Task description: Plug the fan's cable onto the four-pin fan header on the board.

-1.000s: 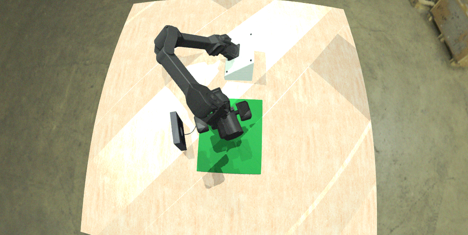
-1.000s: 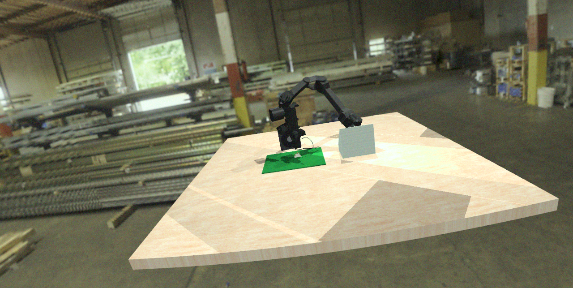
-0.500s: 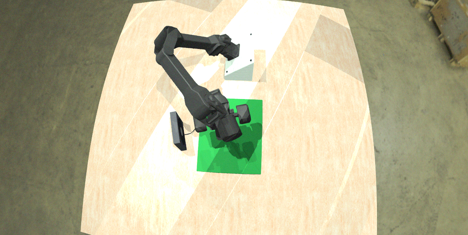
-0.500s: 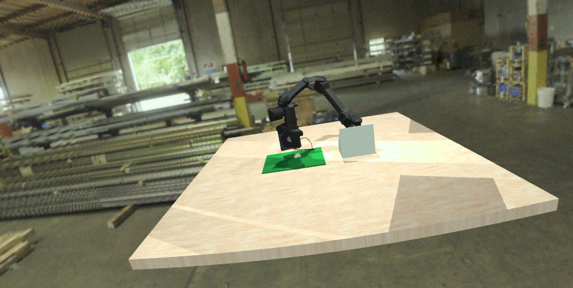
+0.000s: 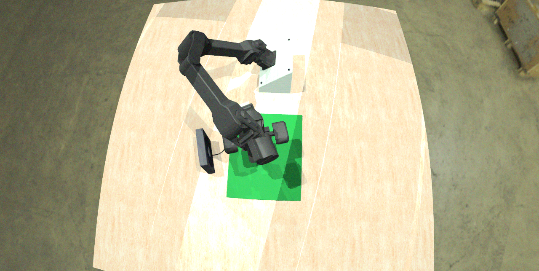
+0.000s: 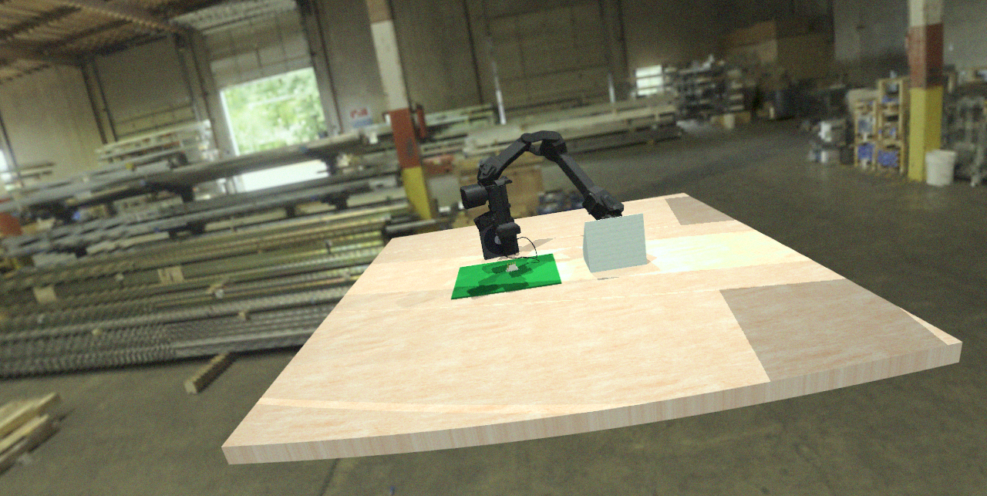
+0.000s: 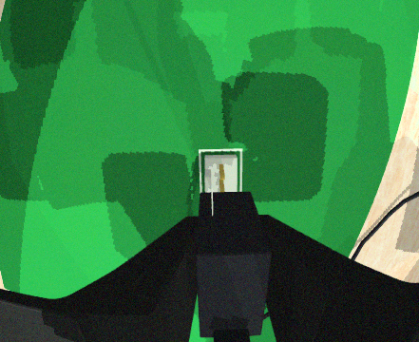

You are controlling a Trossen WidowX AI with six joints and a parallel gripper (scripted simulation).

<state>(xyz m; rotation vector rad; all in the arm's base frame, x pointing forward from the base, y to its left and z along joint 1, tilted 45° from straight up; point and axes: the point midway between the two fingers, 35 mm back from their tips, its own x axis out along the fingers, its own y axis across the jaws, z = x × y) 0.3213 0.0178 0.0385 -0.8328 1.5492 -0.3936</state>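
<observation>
The white four-pin fan header lies 10 mm behind my gripper tip and 60 mm below it. Also, from my gripper tip: dark grey fan plug: 10 mm behind, 10 mm above; green board: 10 mm ahead, 30 mm to the left, 80 mm below; black fan: 30 mm ahead, 150 mm to the right.
</observation>
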